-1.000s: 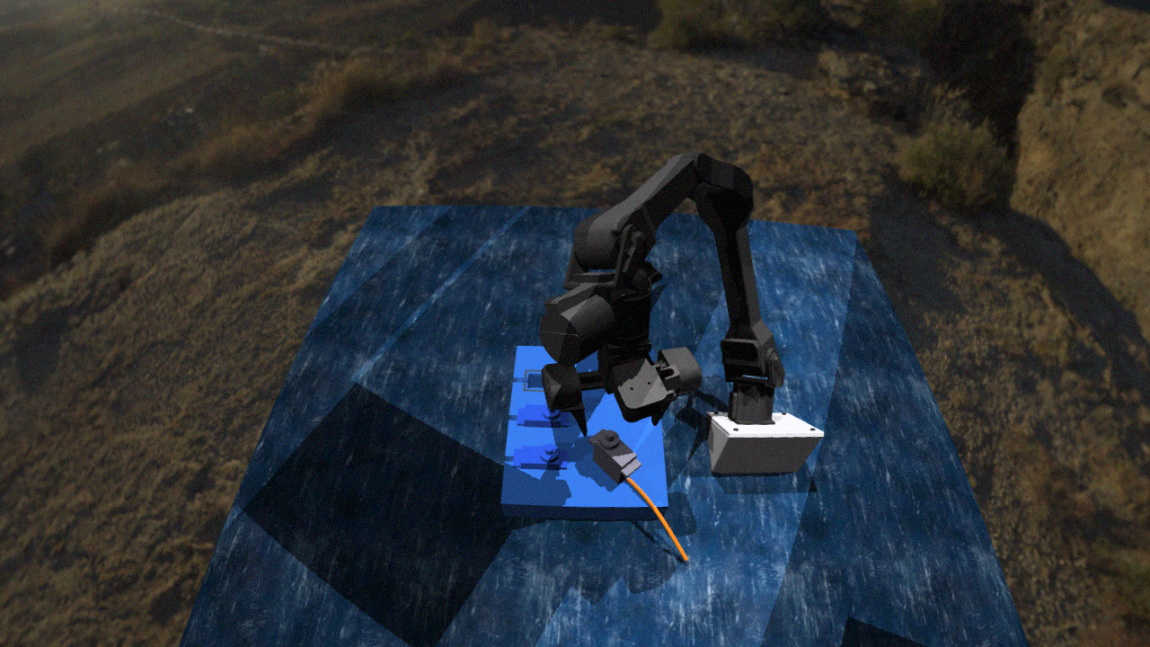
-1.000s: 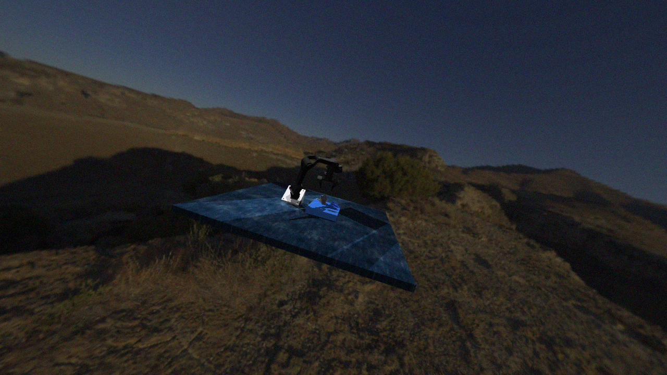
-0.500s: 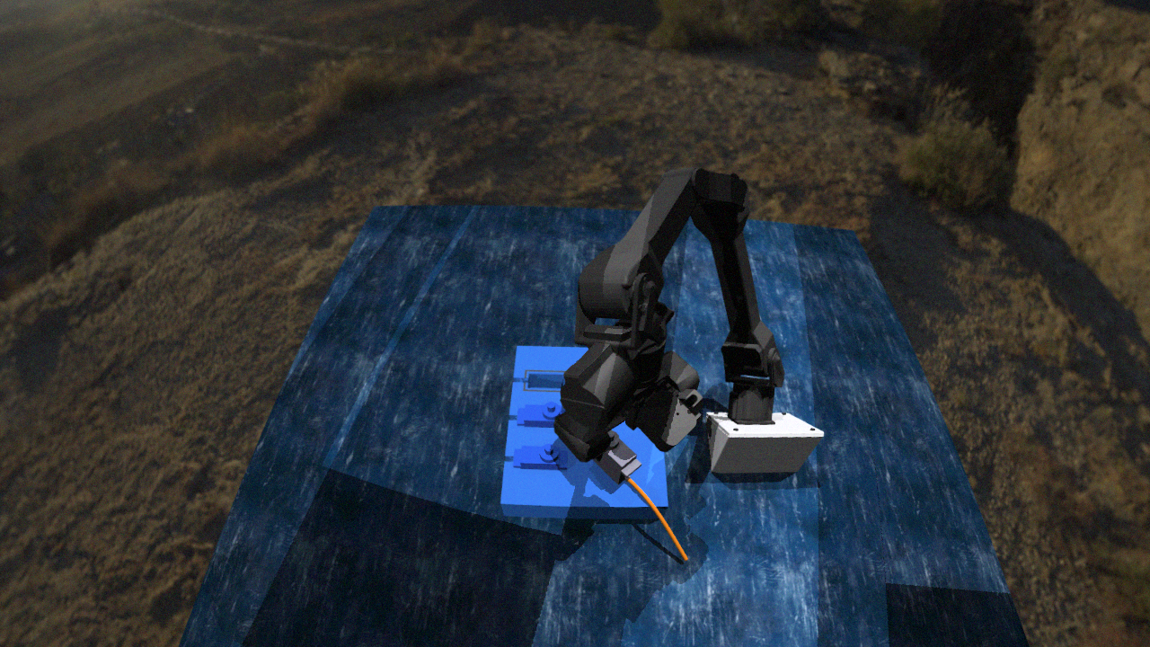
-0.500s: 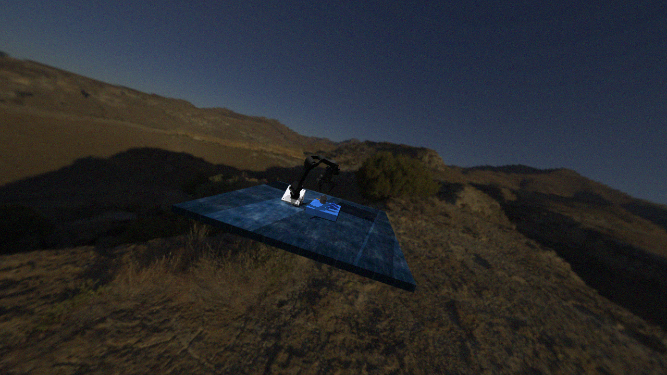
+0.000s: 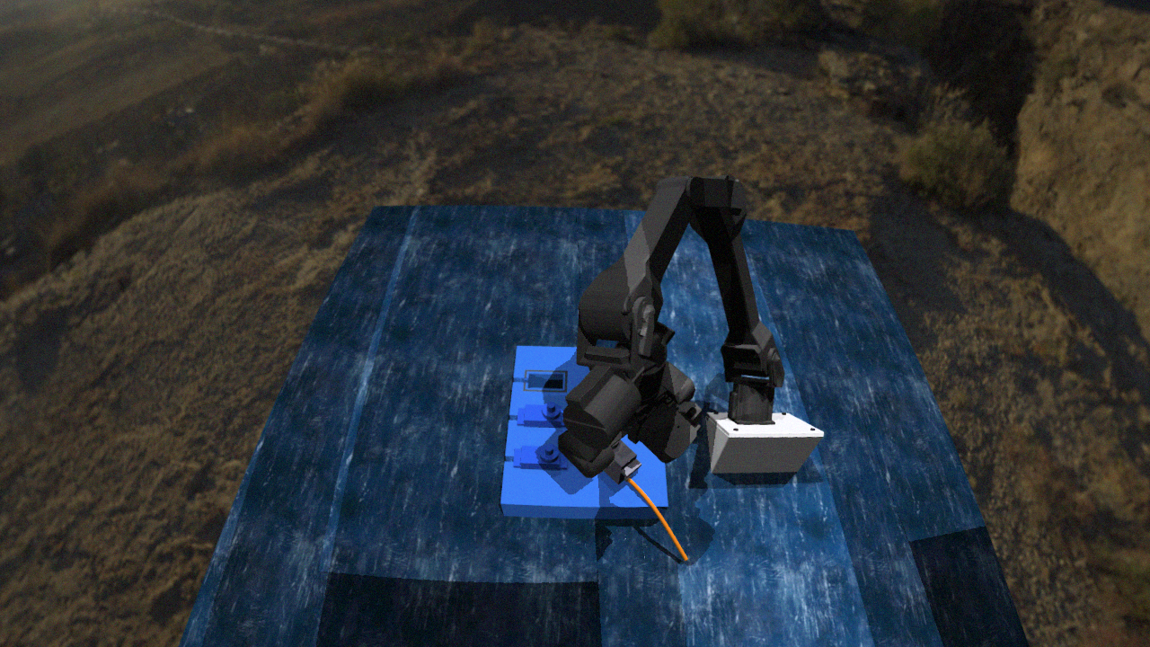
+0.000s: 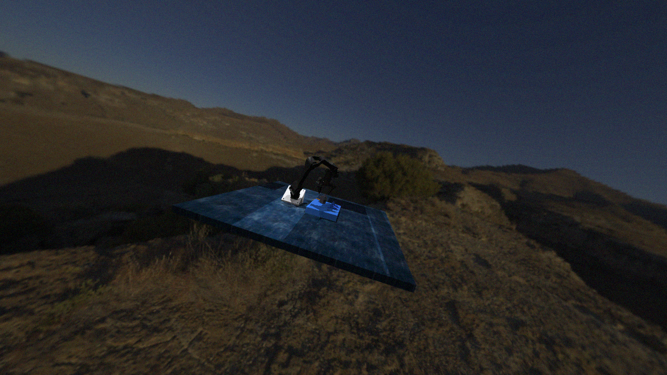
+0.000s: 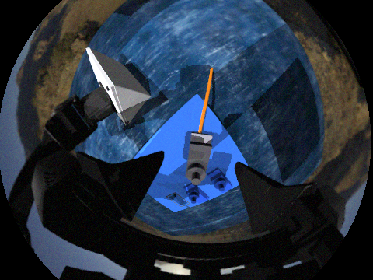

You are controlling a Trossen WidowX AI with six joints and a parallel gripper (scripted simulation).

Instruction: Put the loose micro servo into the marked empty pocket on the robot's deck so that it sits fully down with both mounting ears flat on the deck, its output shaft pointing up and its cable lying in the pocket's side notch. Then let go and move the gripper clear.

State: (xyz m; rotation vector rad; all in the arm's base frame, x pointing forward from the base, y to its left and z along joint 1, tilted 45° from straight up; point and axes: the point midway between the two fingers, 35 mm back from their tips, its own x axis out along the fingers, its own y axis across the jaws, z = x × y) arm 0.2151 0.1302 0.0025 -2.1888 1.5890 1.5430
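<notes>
The blue deck is 1 cm ahead of my gripper tip, 10 cm to the right of it and 10 cm below it.
</notes>
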